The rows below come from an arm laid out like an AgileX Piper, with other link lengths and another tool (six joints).
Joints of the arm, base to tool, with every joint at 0 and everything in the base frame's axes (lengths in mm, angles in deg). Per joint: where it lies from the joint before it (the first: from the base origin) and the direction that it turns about. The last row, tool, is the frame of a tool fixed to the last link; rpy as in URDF.
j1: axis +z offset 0 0 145.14
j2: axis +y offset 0 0 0
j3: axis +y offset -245.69 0 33.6
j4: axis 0.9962 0 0.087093 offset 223.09 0 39.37
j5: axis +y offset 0 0 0
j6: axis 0.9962 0 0.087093 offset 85.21 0 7.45
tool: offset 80.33 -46 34.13 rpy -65.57 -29.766 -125.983
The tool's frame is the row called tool.
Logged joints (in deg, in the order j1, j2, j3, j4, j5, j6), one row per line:
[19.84 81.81 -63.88 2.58 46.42 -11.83]
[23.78 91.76 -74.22 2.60 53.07 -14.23]
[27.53 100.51 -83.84 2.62 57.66 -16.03]
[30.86 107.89 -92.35 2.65 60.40 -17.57]
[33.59 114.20 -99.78 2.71 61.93 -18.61]
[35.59 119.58 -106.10 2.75 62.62 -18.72]
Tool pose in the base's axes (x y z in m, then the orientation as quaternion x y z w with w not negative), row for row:
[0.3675 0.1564 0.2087 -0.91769 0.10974 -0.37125 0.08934]
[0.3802 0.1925 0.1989 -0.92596 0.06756 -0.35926 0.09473]
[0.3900 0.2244 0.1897 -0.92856 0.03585 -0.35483 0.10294]
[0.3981 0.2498 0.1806 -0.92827 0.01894 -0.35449 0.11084]
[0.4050 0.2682 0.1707 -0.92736 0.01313 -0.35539 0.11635]
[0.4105 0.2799 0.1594 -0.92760 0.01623 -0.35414 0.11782]
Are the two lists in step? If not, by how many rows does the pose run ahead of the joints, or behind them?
The pose runs 2 rows ahead of the joints: the pose in row i belongs to the joints in row i + 2.
